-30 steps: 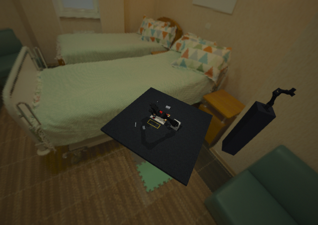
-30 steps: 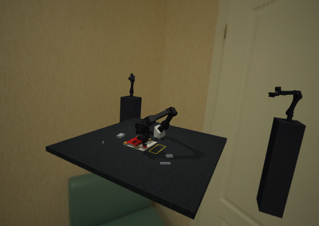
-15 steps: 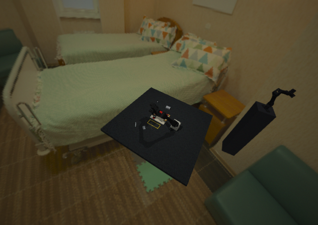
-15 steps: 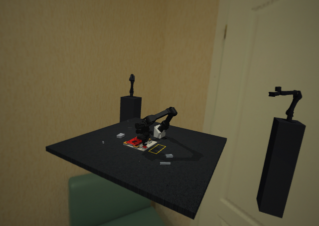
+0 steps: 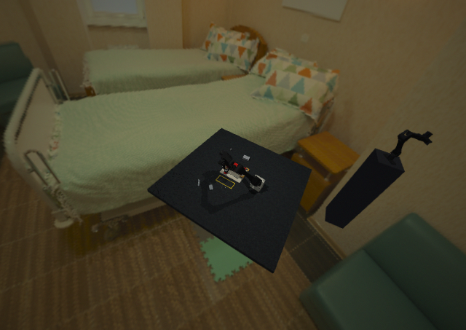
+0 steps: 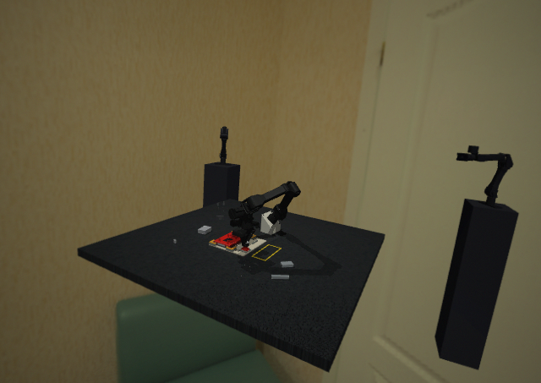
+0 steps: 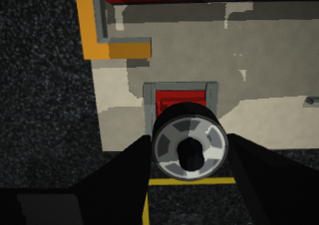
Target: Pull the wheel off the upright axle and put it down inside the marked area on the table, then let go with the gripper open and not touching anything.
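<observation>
My gripper tip is now right at the dark wheel.
</observation>
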